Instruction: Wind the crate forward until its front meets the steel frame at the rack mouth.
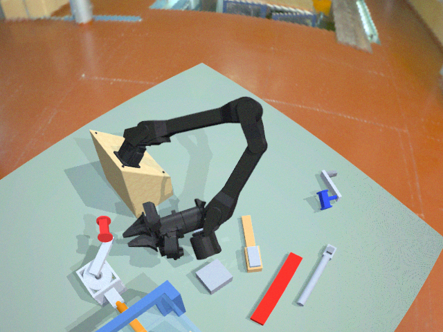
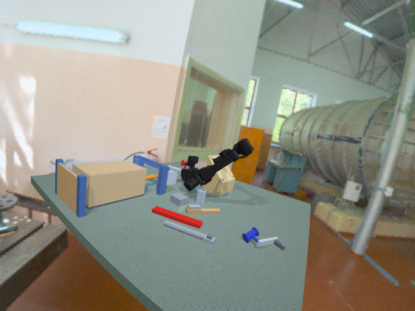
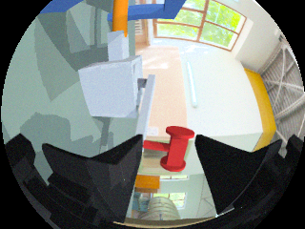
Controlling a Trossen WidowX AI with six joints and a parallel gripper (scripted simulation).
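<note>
Now: gripper tip 50 mm past the red knob and 30 mm to the left of it. Round my gripper tip: pale grey winch (130 mm to the right, 100 mm below); then winch handle (60 mm to the right, 30 mm behind, 20 mm below); then blue frame (170 mm ahead, 110 mm to the right, 30 mm below).
</note>
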